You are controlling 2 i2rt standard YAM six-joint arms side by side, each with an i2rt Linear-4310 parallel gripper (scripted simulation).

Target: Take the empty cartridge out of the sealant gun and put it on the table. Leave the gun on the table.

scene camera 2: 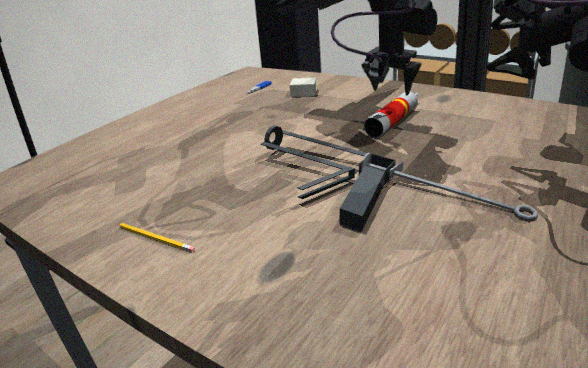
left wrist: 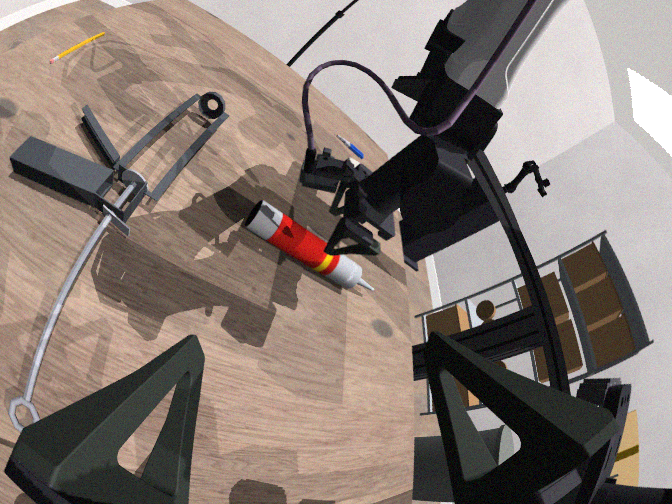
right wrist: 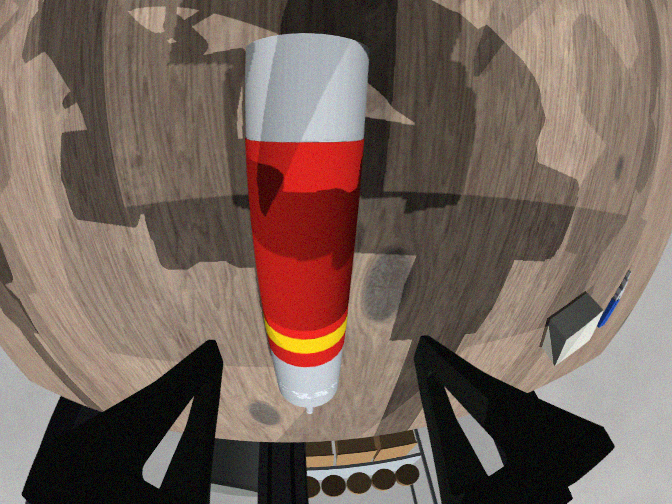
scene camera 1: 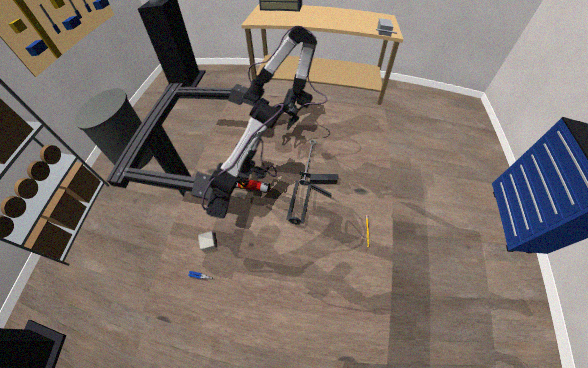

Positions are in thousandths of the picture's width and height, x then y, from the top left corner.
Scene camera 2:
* my left gripper: 832, 129
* cartridge: 647, 333
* dark sealant gun: 603, 577
